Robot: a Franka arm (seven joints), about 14 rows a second.
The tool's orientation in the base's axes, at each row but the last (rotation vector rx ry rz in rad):
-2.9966 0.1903 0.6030
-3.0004 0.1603 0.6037
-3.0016 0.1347 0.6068
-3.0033 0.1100 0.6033
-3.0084 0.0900 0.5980
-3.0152 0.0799 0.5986
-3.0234 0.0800 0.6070
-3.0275 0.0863 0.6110
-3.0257 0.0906 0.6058
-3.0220 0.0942 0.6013
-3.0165 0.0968 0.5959
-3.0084 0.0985 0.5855
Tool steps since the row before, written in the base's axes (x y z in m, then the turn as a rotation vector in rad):
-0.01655 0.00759 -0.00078 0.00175 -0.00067 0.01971
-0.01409 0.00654 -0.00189 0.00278 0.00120 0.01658
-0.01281 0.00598 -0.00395 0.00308 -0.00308 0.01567
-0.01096 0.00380 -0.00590 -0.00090 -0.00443 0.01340
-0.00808 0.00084 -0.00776 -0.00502 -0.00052 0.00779
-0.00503 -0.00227 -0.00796 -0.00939 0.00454 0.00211
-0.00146 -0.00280 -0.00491 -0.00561 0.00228 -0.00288
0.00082 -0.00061 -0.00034 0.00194 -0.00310 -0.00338
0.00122 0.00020 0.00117 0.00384 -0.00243 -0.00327
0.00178 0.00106 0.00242 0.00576 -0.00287 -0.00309
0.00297 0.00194 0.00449 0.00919 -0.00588 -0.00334
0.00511 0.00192 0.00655 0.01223 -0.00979 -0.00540
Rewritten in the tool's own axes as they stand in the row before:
-0.01564 -0.00520 0.00777 -0.00601 -0.00062 -0.01886
-0.01276 -0.00473 0.00773 -0.00401 -0.00242 -0.01619
-0.01064 -0.00442 0.00910 -0.00307 0.00185 -0.01586
-0.00801 -0.00249 0.00995 -0.00578 0.00367 -0.01237
-0.00451 0.00021 0.01029 -0.00760 0.00041 -0.00532
-0.00151 0.00302 0.00908 -0.00965 -0.00404 0.00196
0.00067 0.00311 0.00490 -0.00414 -0.00179 0.00496
0.00091 0.00057 -0.00004 0.00324 0.00310 0.00217
0.00066 -0.00033 -0.00153 0.00491 0.00230 0.00139
0.00066 -0.00129 -0.00283 0.00664 0.00259 0.00046
0.00093 -0.00239 -0.00512 0.01005 0.00535 -0.00083
0.00217 -0.00271 -0.00779 0.01382 0.00913 -0.00040

